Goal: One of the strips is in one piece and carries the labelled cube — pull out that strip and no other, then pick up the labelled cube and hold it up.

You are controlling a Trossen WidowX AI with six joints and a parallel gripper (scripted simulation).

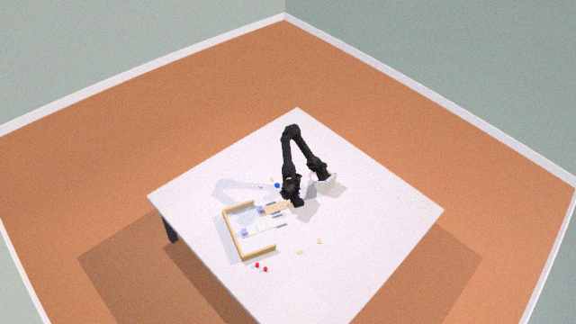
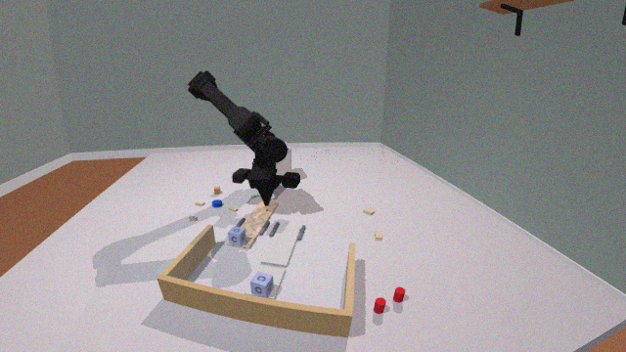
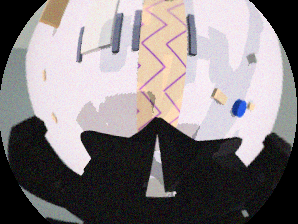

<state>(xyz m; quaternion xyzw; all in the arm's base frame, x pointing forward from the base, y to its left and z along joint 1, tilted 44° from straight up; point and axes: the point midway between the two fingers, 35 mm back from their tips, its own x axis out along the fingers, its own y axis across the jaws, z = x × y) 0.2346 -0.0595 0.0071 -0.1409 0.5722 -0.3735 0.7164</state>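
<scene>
Now: the wooden strip 9 cm ahead of my gripper tip and 3 cm to the right of it. Also, from my gripper tip: blue disc: 15 cm to the right, 3 cm behind.
</scene>
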